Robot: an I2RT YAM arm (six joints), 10 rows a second.
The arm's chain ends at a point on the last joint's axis. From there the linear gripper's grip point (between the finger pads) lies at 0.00 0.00 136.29 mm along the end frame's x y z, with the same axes.
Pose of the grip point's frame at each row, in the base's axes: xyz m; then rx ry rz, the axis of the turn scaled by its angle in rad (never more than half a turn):
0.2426, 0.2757, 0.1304, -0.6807, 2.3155, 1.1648
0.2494, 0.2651, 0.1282, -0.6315, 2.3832, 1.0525
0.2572, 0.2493, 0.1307, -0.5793, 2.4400, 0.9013
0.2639, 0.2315, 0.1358, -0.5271, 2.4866, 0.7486
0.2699, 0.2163, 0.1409, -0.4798, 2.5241, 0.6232
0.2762, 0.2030, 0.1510, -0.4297, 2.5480, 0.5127
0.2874, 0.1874, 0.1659, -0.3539, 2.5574, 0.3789
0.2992, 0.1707, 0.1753, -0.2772, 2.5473, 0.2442
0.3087, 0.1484, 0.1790, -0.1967, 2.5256, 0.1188
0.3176, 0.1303, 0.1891, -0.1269, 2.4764, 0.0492
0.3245, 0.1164, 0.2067, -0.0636, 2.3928, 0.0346
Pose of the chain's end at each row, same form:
0.2187, 0.1633, 0.2036, -0.6807, 2.3155, 1.1648
0.2194, 0.1606, 0.2104, -0.6315, 2.3832, 1.0525
0.2189, 0.1560, 0.2224, -0.5793, 2.4400, 0.9013
0.2179, 0.1507, 0.2355, -0.5271, 2.4866, 0.7486
0.2187, 0.1469, 0.2464, -0.4798, 2.5241, 0.6232
0.2203, 0.1441, 0.2605, -0.4297, 2.5480, 0.5127
0.2246, 0.1419, 0.2780, -0.3539, 2.5574, 0.3789
0.2292, 0.1392, 0.2880, -0.2772, 2.5473, 0.2442
0.2323, 0.1308, 0.2905, -0.1967, 2.5256, 0.1188
0.2343, 0.1212, 0.2966, -0.1269, 2.4764, 0.0492
0.2320, 0.1105, 0.3066, -0.0636, 2.3928, 0.0346

